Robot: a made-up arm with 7 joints. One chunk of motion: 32 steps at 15 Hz.
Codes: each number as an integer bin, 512 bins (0 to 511) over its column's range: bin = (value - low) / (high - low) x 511, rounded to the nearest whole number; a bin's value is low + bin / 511 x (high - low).
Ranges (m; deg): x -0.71..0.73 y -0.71..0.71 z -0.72..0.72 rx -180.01..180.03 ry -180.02..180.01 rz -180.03..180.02
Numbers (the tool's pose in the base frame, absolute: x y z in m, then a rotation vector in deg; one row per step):
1: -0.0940 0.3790 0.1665 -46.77 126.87 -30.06
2: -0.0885 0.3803 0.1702 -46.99 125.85 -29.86
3: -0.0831 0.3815 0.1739 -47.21 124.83 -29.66
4: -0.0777 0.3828 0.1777 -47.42 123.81 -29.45
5: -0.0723 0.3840 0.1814 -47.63 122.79 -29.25
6: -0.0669 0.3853 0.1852 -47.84 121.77 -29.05
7: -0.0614 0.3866 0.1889 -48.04 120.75 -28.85
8: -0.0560 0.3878 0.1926 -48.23 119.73 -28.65
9: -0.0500 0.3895 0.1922 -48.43 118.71 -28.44
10: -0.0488 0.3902 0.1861 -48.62 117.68 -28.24
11: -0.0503 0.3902 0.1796 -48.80 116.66 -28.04
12: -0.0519 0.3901 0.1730 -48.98 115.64 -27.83
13: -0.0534 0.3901 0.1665 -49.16 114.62 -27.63
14: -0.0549 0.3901 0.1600 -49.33 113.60 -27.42
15: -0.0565 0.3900 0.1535 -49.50 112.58 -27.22
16: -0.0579 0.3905 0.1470 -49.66 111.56 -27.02
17: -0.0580 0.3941 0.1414 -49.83 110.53 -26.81
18: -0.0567 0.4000 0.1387 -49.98 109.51 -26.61
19: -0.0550 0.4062 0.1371 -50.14 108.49 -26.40
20: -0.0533 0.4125 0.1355 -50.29 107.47 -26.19
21: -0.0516 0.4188 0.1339 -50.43 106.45 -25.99
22: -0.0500 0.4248 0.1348 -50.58 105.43 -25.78
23: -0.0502 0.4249 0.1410 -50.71 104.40 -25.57
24: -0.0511 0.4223 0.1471 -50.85 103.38 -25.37
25: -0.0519 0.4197 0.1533 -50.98 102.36 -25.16
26: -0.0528 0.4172 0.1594 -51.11 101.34 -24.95
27: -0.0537 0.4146 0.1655 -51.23 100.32 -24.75
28: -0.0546 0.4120 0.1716 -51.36 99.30 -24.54
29: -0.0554 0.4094 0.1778 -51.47 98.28 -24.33
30: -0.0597 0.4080 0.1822 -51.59 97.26 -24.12
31: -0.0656 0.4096 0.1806 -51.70 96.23 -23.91
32: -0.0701 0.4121 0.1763 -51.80 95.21 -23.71
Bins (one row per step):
1: 219 392 315 189 436 213
2: 221 392 316 189 434 213
3: 222 393 317 188 433 213
4: 224 393 319 188 431 214
5: 226 394 320 188 430 214
6: 228 394 321 188 428 214
7: 230 395 323 187 427 215
8: 232 395 324 187 425 215
9: 234 396 324 187 424 215
10: 235 396 322 186 423 215
11: 234 396 319 186 421 216
12: 234 396 317 186 420 216
13: 233 396 315 186 418 216
14: 232 396 312 185 417 217
15: 232 396 310 185 415 217
16: 231 396 308 185 414 217
17: 231 397 306 185 412 217
18: 232 399 305 185 411 218
19: 232 402 304 184 409 218
20: 233 404 304 184 408 218
21: 234 406 303 184 407 219
22: 234 408 303 184 405 219
23: 234 408 306 184 404 219
24: 234 407 308 183 402 220
25: 234 407 310 183 401 220
26: 233 406 312 183 399 220
27: 233 405 314 183 398 220
28: 233 404 316 183 396 221
29: 232 403 319 182 395 221
30: 231 402 320 182 394 221
31: 229 403 320 182 392 222
32: 227 404 318 182 391 222

